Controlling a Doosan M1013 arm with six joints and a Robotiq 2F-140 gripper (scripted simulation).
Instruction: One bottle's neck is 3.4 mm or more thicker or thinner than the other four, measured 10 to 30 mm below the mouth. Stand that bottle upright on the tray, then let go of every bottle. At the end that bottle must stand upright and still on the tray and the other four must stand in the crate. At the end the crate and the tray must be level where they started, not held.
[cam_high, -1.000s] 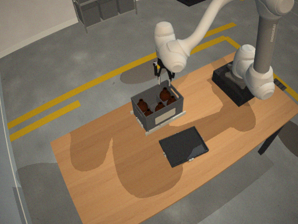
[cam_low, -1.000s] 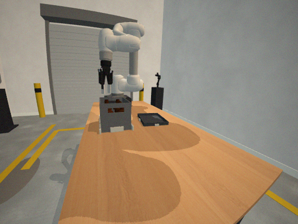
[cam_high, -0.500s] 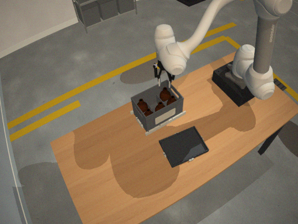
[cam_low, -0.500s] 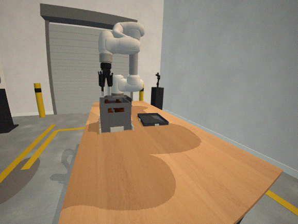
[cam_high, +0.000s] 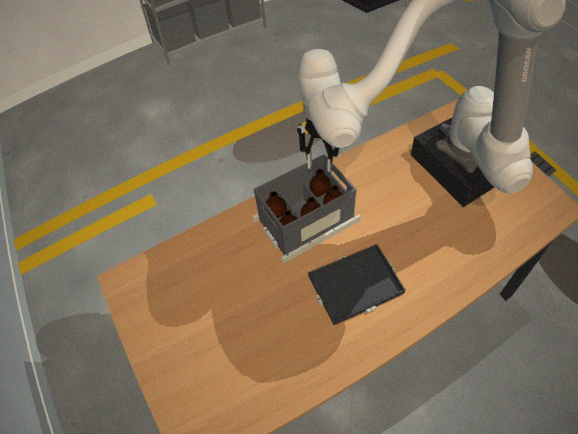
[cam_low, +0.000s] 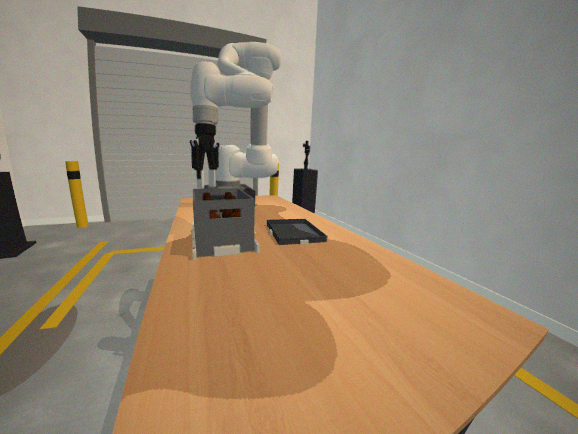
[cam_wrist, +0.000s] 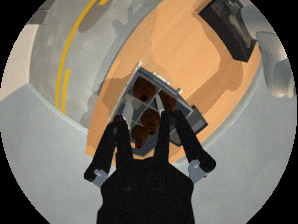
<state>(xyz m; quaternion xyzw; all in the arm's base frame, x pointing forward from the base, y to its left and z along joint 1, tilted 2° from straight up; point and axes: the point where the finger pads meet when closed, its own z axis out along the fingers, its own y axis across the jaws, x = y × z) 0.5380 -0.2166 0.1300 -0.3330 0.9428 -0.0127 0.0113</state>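
Right now the grey crate is 90 mm ahead of my hand, 30 mm to the left of it and 130 mm below it. The rest, counted from my hand: dark tray: 120 mm ahead, 330 mm to the left, 200 mm below; then glass bottle: 100 mm ahead, 70 mm to the left, 130 mm below.
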